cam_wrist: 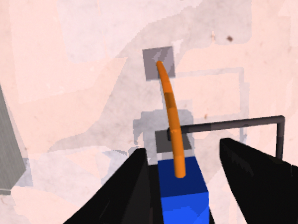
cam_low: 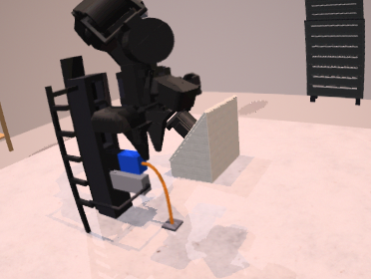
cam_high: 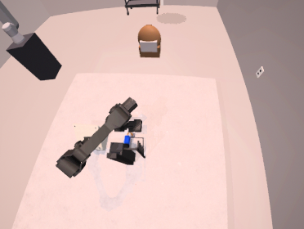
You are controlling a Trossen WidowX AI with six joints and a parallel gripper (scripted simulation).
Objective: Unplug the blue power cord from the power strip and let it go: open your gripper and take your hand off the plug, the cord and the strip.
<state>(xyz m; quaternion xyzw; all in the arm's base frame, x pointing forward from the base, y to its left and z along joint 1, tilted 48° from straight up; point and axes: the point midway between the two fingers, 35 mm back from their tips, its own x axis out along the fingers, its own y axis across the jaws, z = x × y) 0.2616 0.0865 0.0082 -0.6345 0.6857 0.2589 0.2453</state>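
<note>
Right now the blue plug is 70 mm to the right of my gripper tip and 10 mm below it. From my gripper tip the other things lie so: grey pad 140 mm below, 20 mm to the left.
</note>
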